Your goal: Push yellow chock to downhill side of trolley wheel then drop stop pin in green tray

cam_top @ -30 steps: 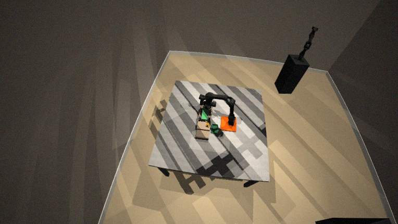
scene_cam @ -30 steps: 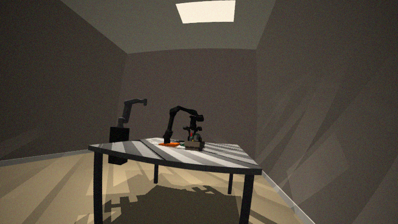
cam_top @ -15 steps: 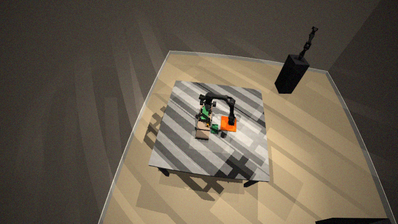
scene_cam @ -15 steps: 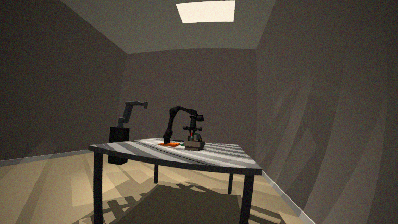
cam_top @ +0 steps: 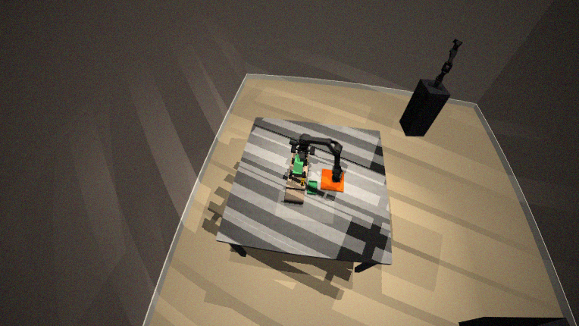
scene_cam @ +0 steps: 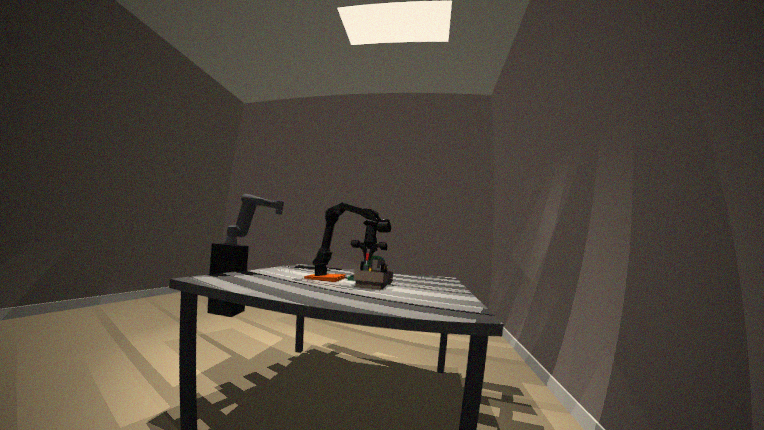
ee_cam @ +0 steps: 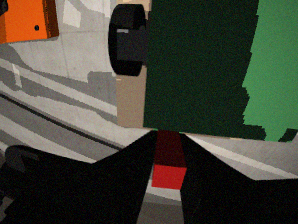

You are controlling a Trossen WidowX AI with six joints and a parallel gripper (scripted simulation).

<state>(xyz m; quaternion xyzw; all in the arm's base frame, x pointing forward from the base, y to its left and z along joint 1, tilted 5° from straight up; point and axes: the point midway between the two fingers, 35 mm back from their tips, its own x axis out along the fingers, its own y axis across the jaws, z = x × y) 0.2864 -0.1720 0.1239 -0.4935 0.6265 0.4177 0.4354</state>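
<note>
Now: gripper tip 7 cm past the green tray, 25 cm to the right of it and 14 cm above it. The rest, counted from my gripper tip: tan ramp 4 cm ahead, 11 cm to the left, 9 cm below; red-headed stop pin right at my gripper tip; green trolley 4 cm ahead, 11 cm to the left, 3 cm below.
</note>
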